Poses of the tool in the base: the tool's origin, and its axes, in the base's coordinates. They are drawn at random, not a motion.
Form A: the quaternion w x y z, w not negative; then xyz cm.
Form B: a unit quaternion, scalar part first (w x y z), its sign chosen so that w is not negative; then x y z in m. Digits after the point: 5 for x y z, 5 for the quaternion.
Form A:
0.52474, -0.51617, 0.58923, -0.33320, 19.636, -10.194, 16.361
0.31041, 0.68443, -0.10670, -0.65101, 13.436, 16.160, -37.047
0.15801, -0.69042, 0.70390, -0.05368, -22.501, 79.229, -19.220
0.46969, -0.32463, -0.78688, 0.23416, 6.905, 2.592, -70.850
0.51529, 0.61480, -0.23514, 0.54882, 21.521, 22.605, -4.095
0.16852, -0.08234, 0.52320, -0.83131, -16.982, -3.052, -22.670
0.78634, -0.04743, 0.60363, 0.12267, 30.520, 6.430, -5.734
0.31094, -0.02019, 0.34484, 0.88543, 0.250, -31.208, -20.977
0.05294, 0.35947, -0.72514, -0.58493, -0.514, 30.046, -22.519
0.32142, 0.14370, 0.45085, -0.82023, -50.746, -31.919, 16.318
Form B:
0.52474, -0.51617, 0.58923, -0.33320, 0.19636, -0.10194, 0.16361
0.31041, 0.68443, -0.10670, -0.65101, 0.13436, 0.16160, -0.37047
0.15801, -0.69042, 0.70390, -0.05368, -0.22501, 0.79229, -0.19220
0.46969, -0.32463, -0.78688, 0.23416, 0.06905, 0.02592, -0.70850
0.51529, 0.61480, -0.23514, 0.54882, 0.21521, 0.22605, -0.04095
0.16852, -0.08234, 0.52320, -0.83131, -0.16982, -0.03052, -0.22670
0.78634, -0.04743, 0.60363, 0.12267, 0.30520, 0.06430, -0.05734
0.31094, -0.02019, 0.34484, 0.88543, 0.00250, -0.31208, -0.20977
0.05294, 0.35947, -0.72514, -0.58493, -0.00514, 0.30046, -0.22519
0.32142, 0.14370, 0.45085, -0.82023, -0.50746, -0.31919, 0.16318

